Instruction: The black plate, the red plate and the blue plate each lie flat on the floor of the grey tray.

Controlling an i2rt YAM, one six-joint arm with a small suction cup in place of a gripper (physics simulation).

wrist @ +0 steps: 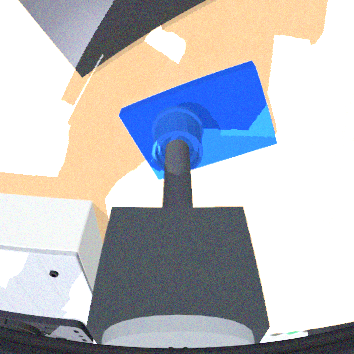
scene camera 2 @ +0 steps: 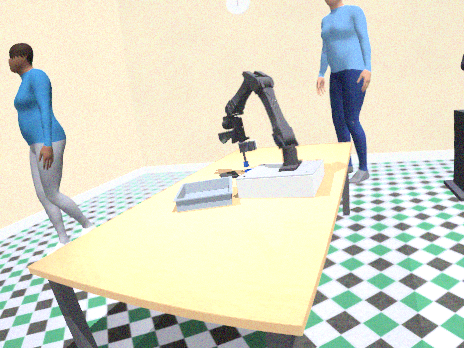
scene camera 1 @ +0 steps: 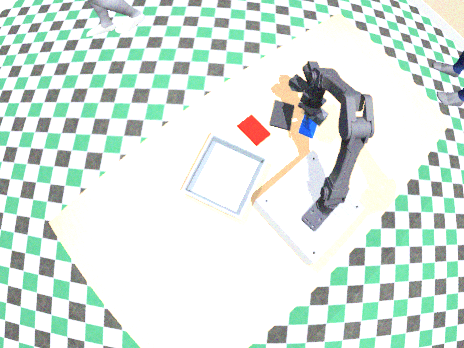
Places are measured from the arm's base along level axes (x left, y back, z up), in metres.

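Pixels of known places: end effector, tool point: (wrist: 176, 128) (scene camera 2: 246, 166) (scene camera 1: 305, 122); arm's base, origin of the base link: (wrist: 21, 321) (scene camera 2: 291, 166) (scene camera 1: 324, 206).
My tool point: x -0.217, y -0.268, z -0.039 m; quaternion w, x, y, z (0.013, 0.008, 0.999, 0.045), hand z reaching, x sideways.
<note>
For each thing: its top centre in the pictures, then the offset to it from my tool point.
- blue plate, middle of its top: (wrist: 201, 128) (scene camera 1: 309, 125) dy +0.016, dx -0.016, dz -0.026 m
- black plate, middle of its top: (scene camera 1: 282, 114) (scene camera 2: 228, 174) dy -0.090, dx +0.031, dz -0.027 m
- red plate, middle of its top: (scene camera 1: 254, 129) dy -0.121, dx +0.165, dz -0.026 m
- grey tray, middle of its top: (scene camera 1: 225, 174) (scene camera 2: 204, 187) dy -0.061, dx +0.378, dz +0.014 m
The blue plate (scene camera 1: 308, 129) (wrist: 221, 98) lies on the table beside the arm's white base block. My suction cup (scene camera 1: 310, 119) (scene camera 2: 245, 163) (wrist: 177, 135) stands over the plate's near-left corner, at or just above its surface, with suction off. The black plate (scene camera 1: 282, 115) (scene camera 2: 229, 174) (wrist: 116, 21) lies just left of the blue one. The red plate (scene camera 1: 253, 129) lies flat further left, close to the grey tray's far corner. The grey tray (scene camera 1: 237, 150) (scene camera 2: 204, 195) is empty.
The white base block (scene camera 1: 284, 224) (scene camera 2: 277, 183) (wrist: 38, 218) carries the arm, right of the tray. One person (scene camera 2: 37, 112) walks at the left of the table. Another person (scene camera 2: 346, 74) stands behind its far right end.
</note>
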